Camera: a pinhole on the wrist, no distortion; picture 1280 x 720 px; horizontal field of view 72.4 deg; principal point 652.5 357.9 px. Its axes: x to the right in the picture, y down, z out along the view. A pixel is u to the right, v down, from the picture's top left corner.
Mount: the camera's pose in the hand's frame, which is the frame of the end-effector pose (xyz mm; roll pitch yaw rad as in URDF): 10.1 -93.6 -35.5 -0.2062 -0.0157 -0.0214
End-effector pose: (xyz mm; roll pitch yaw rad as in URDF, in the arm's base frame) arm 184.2 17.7 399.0 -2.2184 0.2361 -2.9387
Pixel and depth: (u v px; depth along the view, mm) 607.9 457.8 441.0
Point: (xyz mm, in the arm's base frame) 317.5 -240.0 140.5
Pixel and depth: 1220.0 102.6 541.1
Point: -0.3 -542.5 117.1
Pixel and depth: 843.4 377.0 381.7
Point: 199.4 -259.6 187.0
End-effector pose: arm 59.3 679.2 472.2 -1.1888 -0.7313 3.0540
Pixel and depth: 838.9 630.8 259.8
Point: 20.7 479.3 545.5
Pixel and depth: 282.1 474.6 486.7
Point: 230.0 241.2 405.3
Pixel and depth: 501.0 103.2 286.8
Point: 211.2 465.5 594.6
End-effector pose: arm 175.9 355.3 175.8 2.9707 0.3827 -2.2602
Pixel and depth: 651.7 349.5 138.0
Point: 234.5 349.9 70.9
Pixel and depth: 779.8 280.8 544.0
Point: 204.3 478.0 -324.1
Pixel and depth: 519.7 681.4 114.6
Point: 209.9 370.9 112.3
